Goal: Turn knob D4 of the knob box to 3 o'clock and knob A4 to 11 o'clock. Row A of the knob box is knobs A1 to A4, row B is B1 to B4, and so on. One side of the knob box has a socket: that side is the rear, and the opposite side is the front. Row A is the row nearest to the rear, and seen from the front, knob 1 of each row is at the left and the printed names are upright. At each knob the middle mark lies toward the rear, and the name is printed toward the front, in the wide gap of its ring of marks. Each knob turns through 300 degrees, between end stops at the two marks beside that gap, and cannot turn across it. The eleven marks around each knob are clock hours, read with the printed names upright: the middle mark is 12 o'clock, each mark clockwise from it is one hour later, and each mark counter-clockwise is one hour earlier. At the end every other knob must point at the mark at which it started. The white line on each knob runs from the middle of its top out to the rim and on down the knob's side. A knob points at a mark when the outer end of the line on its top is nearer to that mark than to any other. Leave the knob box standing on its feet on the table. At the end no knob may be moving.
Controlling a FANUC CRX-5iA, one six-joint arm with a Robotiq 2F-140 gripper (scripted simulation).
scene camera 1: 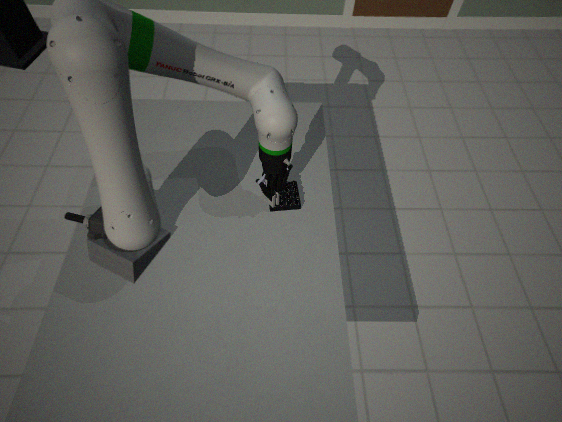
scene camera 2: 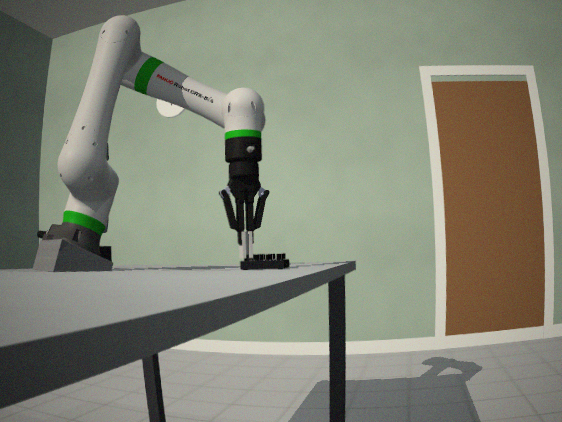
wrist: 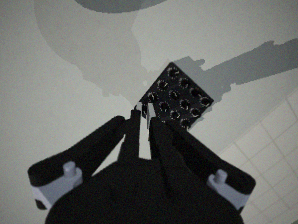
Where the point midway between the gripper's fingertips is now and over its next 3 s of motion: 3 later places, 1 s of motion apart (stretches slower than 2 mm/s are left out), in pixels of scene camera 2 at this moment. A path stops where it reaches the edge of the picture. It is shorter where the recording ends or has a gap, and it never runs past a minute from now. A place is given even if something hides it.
My gripper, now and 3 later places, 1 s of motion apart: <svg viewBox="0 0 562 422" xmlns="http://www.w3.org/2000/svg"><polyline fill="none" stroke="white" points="246,258 245,242 245,240 245,236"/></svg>
